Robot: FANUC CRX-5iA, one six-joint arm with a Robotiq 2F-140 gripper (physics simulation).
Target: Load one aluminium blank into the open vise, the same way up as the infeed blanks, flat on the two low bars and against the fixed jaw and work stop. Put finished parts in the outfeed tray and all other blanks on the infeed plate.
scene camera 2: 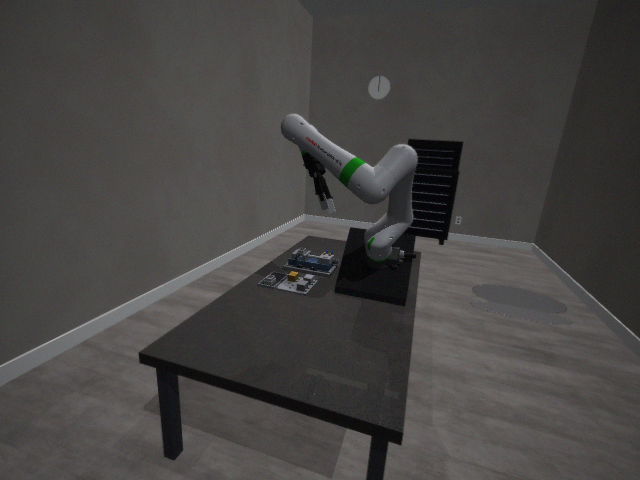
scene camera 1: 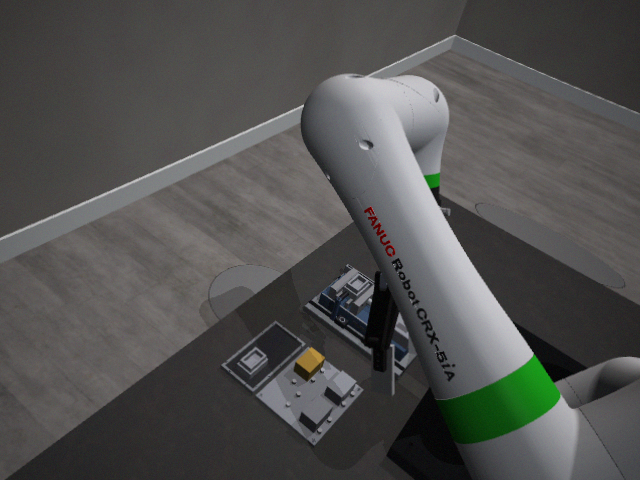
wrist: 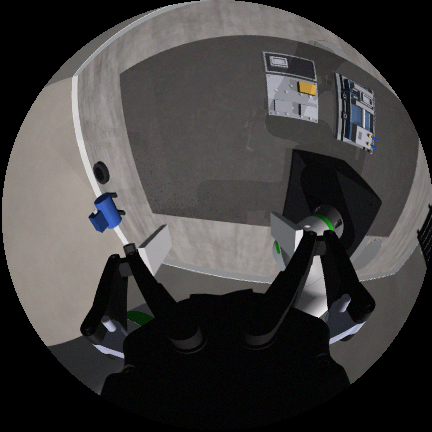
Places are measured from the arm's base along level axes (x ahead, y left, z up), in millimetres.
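Where they show: gripper, fingertip midpoint: (scene camera 2: 329, 211) (scene camera 1: 401, 371) (wrist: 219, 229); arm's base, link origin: (scene camera 2: 379, 256) (wrist: 326, 223).
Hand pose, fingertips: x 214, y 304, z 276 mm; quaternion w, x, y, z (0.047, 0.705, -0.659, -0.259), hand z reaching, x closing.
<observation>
Things, the pixels of their top centre, and the offset from my fingertips.
- vise, top centre: (scene camera 1: 377, 298) (wrist: 366, 114) (scene camera 2: 311, 253) dx +209, dy -451, dz -365 mm
- grey part with a rectangular raised rim, top centre: (scene camera 1: 358, 281) (wrist: 367, 99) dx +272, dy -449, dz -350 mm
- similar part, top centre: (scene camera 1: 253, 357) (wrist: 278, 60) (scene camera 2: 270, 276) dx +340, dy -133, dz -424 mm
- infeed plate, top centre: (scene camera 1: 311, 392) (wrist: 293, 96) (scene camera 2: 297, 284) dx +195, dy -174, dz -456 mm
- yellow block, top centre: (scene camera 1: 310, 359) (wrist: 307, 87) (scene camera 2: 293, 273) dx +239, dy -220, dz -421 mm
My gripper (scene camera 1: 383, 367) (scene camera 2: 327, 205) (wrist: 219, 229) is open and empty, high above the table. The vise (scene camera 1: 326, 298) (scene camera 2: 310, 263) (wrist: 356, 116) has a blue body; a grey part with a rectangular raised rim (scene camera 1: 358, 283) (wrist: 366, 98) sits at its jaws. Its seating is too small to judge. A similar part (scene camera 1: 252, 360) (scene camera 2: 269, 280) (wrist: 278, 61) lies in the dark outfeed tray (scene camera 1: 276, 341) (wrist: 297, 66). The infeed plate (scene camera 1: 279, 403) (wrist: 273, 95) bears two plain grey blanks, one (scene camera 1: 316, 414) (wrist: 283, 106) beside another (scene camera 1: 340, 388) (wrist: 306, 110), plus a yellow block (scene camera 1: 309, 363) (scene camera 2: 293, 276) (wrist: 306, 88).
The robot's black base plate (scene camera 2: 356, 279) (wrist: 300, 175) lies beside the vise and infeed plate. Small pins stand on the infeed plate. The arm's white link (scene camera 1: 413, 248) hides part of the vise in scene camera 1. A black rack (scene camera 2: 460, 155) stands behind the table.
</observation>
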